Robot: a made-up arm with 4 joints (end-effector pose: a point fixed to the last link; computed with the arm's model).
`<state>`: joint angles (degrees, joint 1 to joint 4).
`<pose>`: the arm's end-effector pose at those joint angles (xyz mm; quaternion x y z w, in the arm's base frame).
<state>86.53 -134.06 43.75 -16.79</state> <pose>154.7 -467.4 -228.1 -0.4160 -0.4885 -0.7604 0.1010</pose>
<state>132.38 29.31 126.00 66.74</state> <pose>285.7 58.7 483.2 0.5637 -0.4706 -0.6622 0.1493</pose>
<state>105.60 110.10 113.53 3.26</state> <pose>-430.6 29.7 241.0 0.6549 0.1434 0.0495 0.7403</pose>
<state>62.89 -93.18 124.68 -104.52</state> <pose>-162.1 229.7 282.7 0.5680 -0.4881 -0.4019 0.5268</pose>
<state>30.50 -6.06 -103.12 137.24</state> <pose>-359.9 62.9 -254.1 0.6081 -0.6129 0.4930 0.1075</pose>
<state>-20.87 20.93 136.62 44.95</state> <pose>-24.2 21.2 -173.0 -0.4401 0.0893 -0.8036 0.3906</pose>
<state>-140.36 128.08 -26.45 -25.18</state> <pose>626.4 -41.5 643.0 0.5537 0.3969 -0.6852 0.2577</pose>
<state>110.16 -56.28 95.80 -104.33</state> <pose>-236.6 172.5 116.7 0.7186 -0.3795 -0.1080 0.5726</pose>
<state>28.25 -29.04 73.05 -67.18</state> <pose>-150.2 300.4 251.0 0.2907 0.1185 -0.5367 0.7832</pose>
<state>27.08 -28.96 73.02 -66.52</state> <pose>-148.5 302.0 250.1 0.2824 0.1225 -0.5408 0.7828</pose>
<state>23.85 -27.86 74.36 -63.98</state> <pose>-137.6 304.4 253.6 0.2687 0.1287 -0.5556 0.7763</pose>
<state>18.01 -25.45 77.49 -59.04</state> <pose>-112.4 306.7 260.2 0.2458 0.1375 -0.5846 0.7608</pose>
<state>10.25 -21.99 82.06 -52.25</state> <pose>-72.8 306.5 263.2 0.2113 0.1485 -0.6255 0.7362</pose>
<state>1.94 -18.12 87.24 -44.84</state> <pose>-25.9 301.1 255.9 0.1658 0.1603 -0.6705 0.7051</pose>
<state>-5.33 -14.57 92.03 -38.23</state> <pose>16.0 291.0 238.7 0.1177 0.1709 -0.7094 0.6735</pose>
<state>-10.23 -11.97 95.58 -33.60</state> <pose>44.2 280.3 220.8 0.0806 0.1777 -0.7356 0.6487</pose>
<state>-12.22 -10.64 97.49 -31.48</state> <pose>58.3 273.3 211.7 0.0649 0.1797 -0.7482 0.6353</pose>
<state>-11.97 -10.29 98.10 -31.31</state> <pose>63.0 270.6 212.6 0.0684 0.1778 -0.7514 0.6317</pose>
